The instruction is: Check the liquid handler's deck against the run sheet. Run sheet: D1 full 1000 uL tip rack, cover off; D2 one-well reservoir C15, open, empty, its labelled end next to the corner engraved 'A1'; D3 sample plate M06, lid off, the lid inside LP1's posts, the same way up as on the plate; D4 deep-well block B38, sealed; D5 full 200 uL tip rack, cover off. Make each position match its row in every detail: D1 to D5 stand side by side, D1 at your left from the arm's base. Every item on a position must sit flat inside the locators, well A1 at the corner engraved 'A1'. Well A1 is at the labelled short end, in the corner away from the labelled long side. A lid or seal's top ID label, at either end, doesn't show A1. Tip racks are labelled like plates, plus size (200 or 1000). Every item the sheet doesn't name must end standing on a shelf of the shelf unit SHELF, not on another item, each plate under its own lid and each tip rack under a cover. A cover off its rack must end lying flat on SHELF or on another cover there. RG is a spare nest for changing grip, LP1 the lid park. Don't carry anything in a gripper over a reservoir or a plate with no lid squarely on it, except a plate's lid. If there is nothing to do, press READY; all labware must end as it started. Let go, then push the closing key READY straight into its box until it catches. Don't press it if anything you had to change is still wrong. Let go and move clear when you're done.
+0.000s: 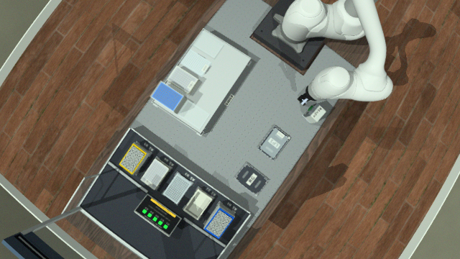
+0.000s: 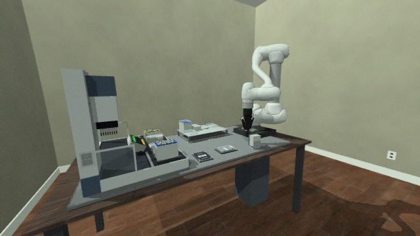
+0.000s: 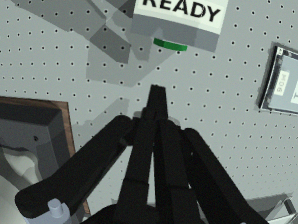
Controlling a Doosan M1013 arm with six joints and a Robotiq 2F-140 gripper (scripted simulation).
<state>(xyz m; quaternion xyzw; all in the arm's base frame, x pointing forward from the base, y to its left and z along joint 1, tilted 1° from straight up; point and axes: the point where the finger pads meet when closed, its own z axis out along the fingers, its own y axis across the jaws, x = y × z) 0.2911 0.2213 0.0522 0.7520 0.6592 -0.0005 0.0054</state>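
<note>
The ready box is 8 cm to the left of my hand, 3 cm below it and 1 cm ahead of it. Round my hand: shelf unit 45 cm to the right, 20 cm ahead, 4 cm below; then clear lid 24 cm ahead, 8 cm below, 2 cm to the left; then RG nest 46 cm ahead, 9 cm below, 4 cm to the left.
</note>
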